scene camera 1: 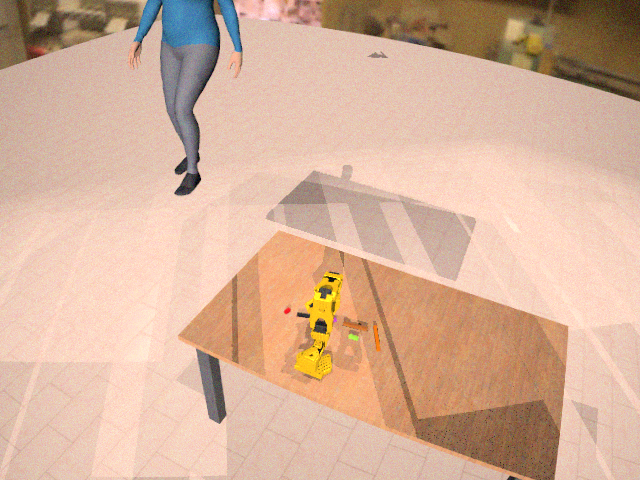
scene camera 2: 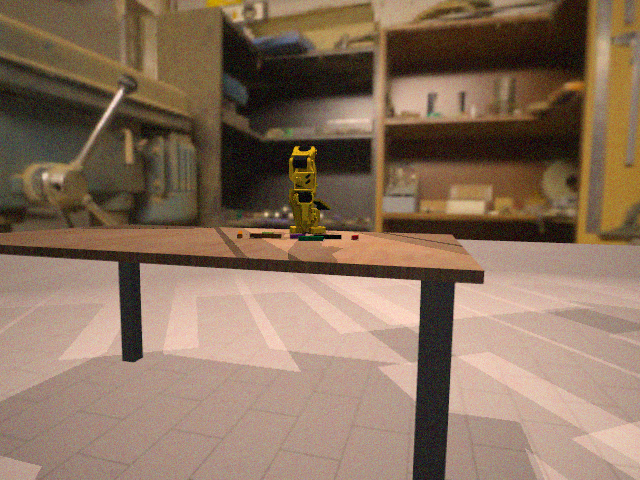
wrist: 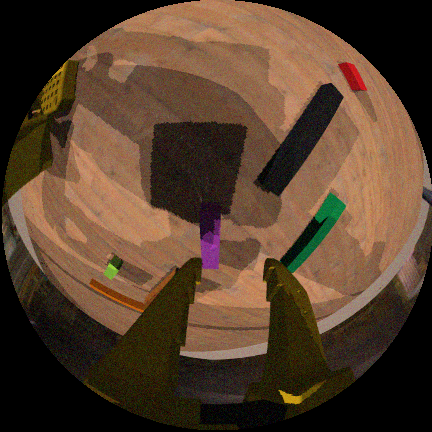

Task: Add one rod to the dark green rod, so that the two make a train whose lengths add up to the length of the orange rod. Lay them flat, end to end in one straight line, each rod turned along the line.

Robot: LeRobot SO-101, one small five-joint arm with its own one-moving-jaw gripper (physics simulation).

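Pixels of known places: hand, its tool point: [scene camera 2: 298,226] [wrist: 201,267]; arm's base, origin of its link: [scene camera 1: 316,360] [scene camera 2: 305,233] [wrist: 52,122].
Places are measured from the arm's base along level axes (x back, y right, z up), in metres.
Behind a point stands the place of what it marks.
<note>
The dark green rod [wrist: 332,206] {x -0.194, y -0.097, z 0.009 m} [scene camera 2: 311,238] {x -0.213, y -0.080, z 0.005 m} lies flat, slanting, just past the right jaw tip in the wrist view; the arm hides it in scene camera 1. The orange rod [scene camera 1: 376,336] {x -0.167, y 0.129, z 0.010 m} [scene camera 2: 239,235] {x -0.211, y 0.110, z 0.006 m} [wrist: 117,296] {x -0.159, y 0.128, z 0.006 m} lies flat, farther off. A purple rod [wrist: 210,250] {x -0.168, y -0.027, z 0.010 m} [scene camera 1: 334,319] {x -0.173, y -0.019, z 0.010 m} lies beyond the tips, nearer the left jaw, partly in shadow. It is apart from the green rod and not in line with it. My gripper [wrist: 233,262] {x -0.161, y -0.029, z 0.028 m} is open part way, a gap between its jaws, holding nothing. The arm hides it in scene camera 1.
A black rod [wrist: 302,140] {x -0.151, y -0.097, z 0.010 m} [scene camera 1: 302,314] {x -0.144, y -0.120, z 0.010 m} lies beyond the green one. A red rod [wrist: 353,76] [scene camera 1: 287,310] {x -0.137, y -0.171, z 0.010 m} lies past it. A lime rod [wrist: 111,271] {x -0.135, y 0.062, z 0.010 m} [scene camera 1: 353,337] {x -0.131, y 0.065, z 0.008 m} and a brown rod [scene camera 1: 355,324] {x -0.183, y 0.050, z 0.011 m} lie near the orange rod. The wooden table [scene camera 1: 465,351] {x -0.243, y 0.410, z 0.000 m} carries them.
</note>
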